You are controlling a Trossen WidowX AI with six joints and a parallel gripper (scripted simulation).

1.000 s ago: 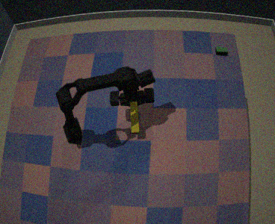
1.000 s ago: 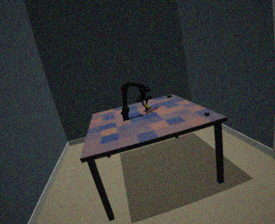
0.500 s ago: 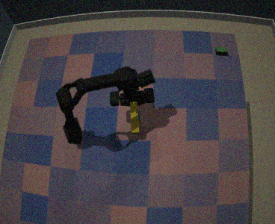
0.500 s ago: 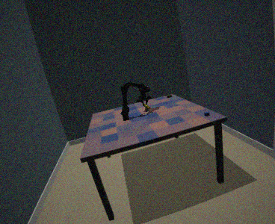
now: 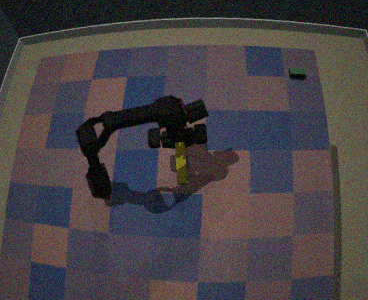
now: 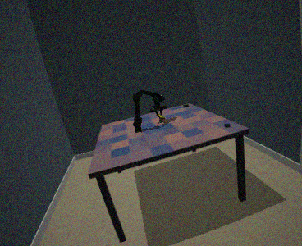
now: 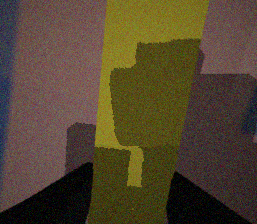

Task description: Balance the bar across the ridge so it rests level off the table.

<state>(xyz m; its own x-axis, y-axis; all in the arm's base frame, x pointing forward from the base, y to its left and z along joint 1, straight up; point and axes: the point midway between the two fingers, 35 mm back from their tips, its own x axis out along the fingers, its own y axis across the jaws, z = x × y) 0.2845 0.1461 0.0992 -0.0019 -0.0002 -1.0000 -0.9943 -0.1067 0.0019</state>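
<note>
The yellow bar is 30 mm to the right of my gripper tip. Also, from my gripper tip: green block 460 mm ahead, 350 mm to the left, 50 mm below.
</note>
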